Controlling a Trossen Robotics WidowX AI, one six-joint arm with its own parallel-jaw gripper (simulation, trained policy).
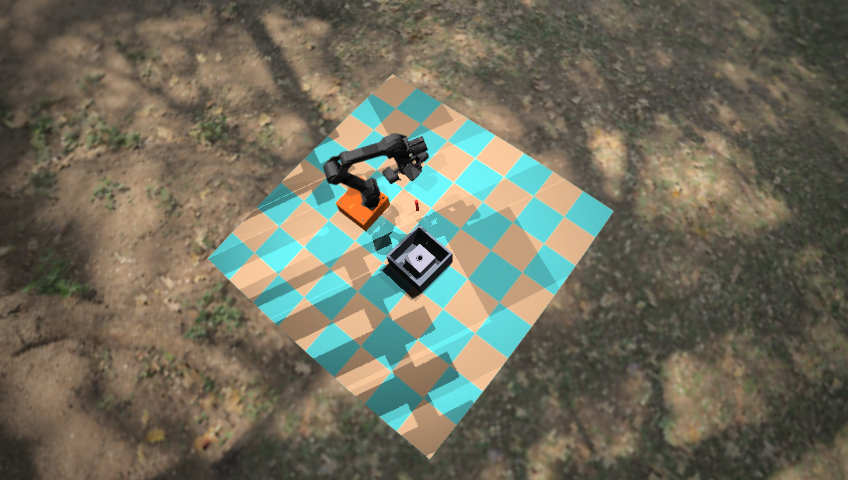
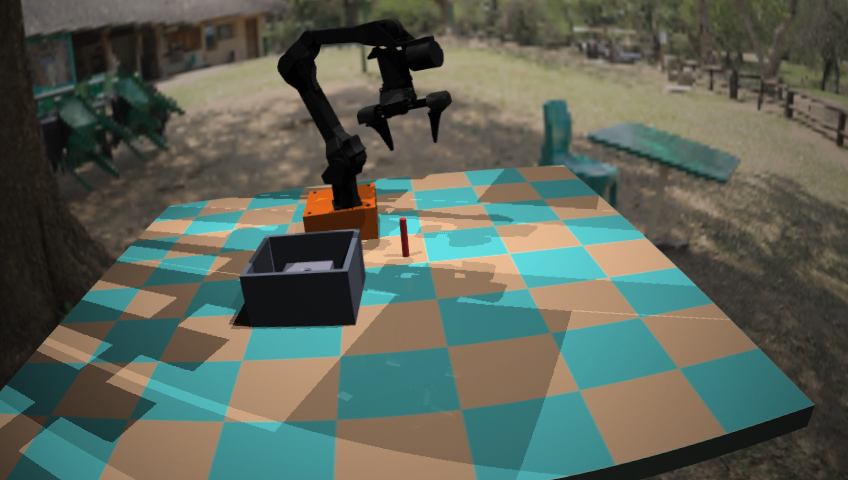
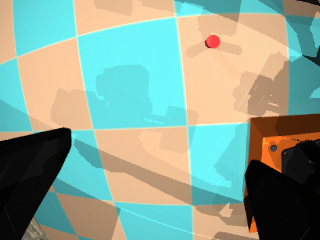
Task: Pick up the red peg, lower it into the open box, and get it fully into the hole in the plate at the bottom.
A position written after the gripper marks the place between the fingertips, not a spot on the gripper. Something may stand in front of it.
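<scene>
Gripper [image 2: 413, 146], also [image 3: 161, 155]. Dark box [image 2: 273, 298], also [image 1: 396, 258]. Dark box out of frame in image 3.
</scene>
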